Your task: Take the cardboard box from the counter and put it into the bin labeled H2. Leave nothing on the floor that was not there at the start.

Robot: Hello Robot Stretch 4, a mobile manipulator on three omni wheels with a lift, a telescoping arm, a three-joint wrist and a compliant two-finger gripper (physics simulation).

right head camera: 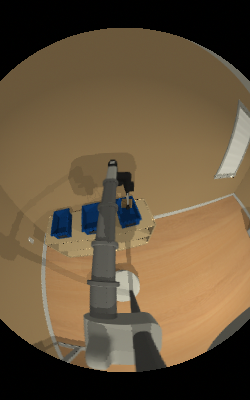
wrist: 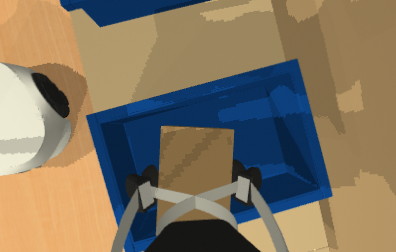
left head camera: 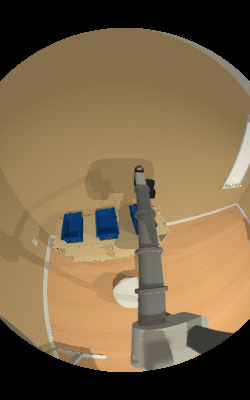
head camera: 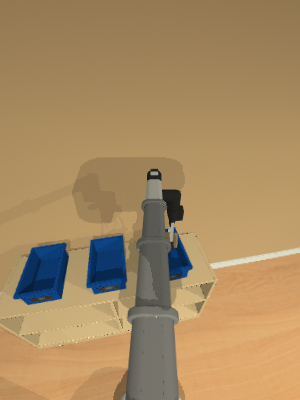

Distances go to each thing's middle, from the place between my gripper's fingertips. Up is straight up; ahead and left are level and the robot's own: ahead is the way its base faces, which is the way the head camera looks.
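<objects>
Brown cardboard box (wrist: pixel 193 160): 2 cm above my hand, 1 cm left of it.
</objects>
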